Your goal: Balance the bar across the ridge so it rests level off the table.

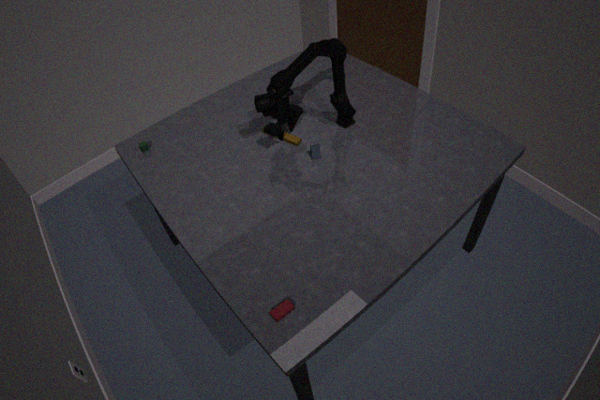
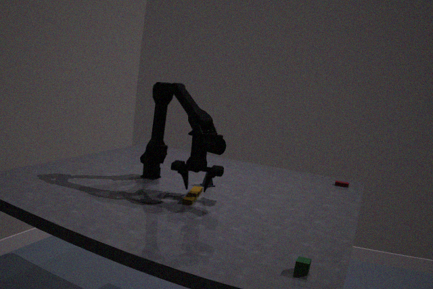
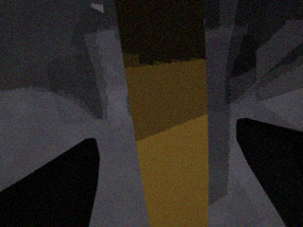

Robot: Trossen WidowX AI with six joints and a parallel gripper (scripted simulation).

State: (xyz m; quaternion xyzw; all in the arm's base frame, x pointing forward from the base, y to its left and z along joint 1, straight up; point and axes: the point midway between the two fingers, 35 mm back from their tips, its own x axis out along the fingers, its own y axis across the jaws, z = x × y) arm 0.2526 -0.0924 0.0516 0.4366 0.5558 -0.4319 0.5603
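My gripper tip is 3 cm to the left of the yellow bar and 1 cm above it. Also, from my gripper tip: green cube 49 cm ahead, 41 cm to the right; red block 49 cm ahead, 59 cm to the left, 1 cm below.
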